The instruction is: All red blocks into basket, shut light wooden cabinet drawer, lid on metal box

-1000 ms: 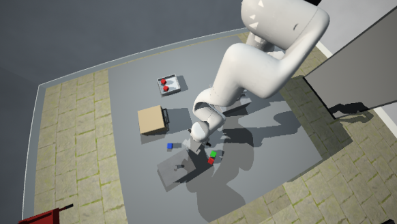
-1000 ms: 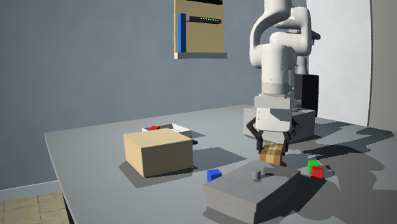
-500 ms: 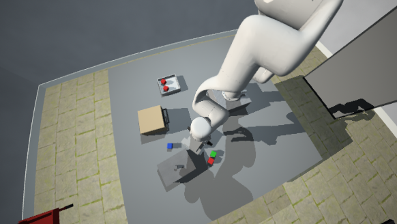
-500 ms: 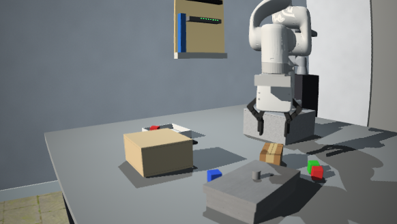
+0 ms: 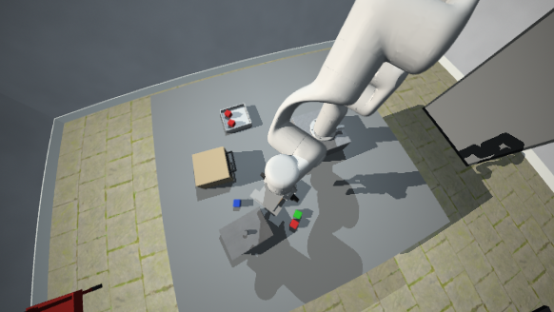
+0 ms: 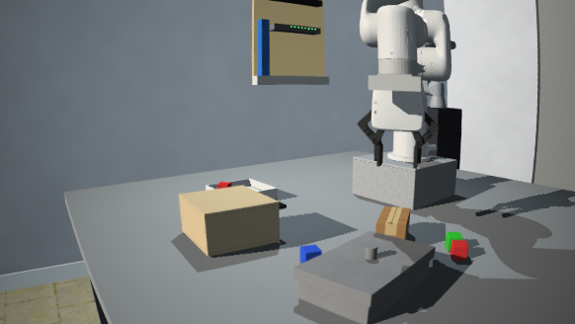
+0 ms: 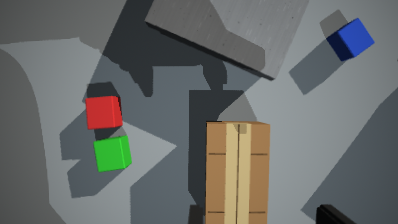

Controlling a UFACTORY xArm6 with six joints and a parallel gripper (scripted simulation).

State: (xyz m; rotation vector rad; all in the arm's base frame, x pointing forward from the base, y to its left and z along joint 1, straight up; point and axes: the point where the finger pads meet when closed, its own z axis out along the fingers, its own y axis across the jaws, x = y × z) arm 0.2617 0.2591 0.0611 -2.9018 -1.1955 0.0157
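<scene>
The green block lies 150 mm below my hand, 100 mm to the left of it and 80 mm behind it. Also, from my hand: blue block: 190 mm ahead, 150 mm below, 10 mm to the left; knobbed lid: 160 mm ahead, 140 mm to the left, 120 mm below; cardboard box: 130 mm below.
</scene>
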